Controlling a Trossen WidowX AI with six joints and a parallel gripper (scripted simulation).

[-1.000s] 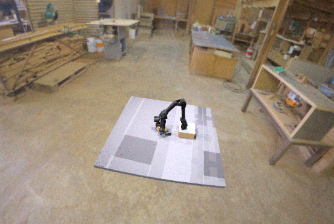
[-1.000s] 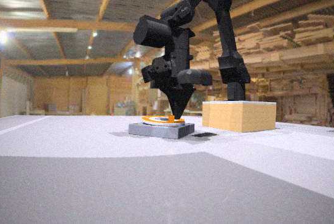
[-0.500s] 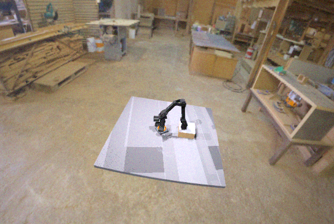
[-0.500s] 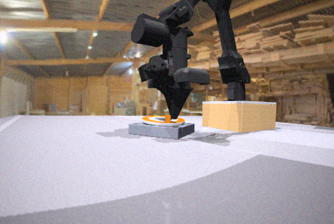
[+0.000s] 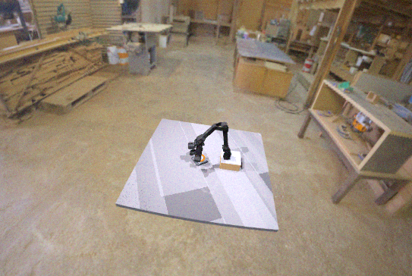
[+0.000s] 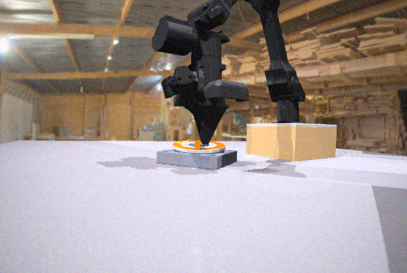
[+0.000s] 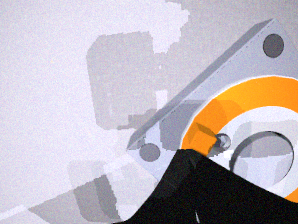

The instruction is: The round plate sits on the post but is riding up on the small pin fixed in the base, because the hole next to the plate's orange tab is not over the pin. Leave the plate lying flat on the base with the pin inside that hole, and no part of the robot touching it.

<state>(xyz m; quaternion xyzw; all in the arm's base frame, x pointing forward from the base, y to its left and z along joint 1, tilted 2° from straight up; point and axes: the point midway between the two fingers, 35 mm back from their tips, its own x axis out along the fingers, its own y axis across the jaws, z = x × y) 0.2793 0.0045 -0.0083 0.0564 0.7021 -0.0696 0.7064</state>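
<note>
My gripper tip is 20 mm past the grey square base, 50 mm to the left of it and 20 mm above it.
</note>
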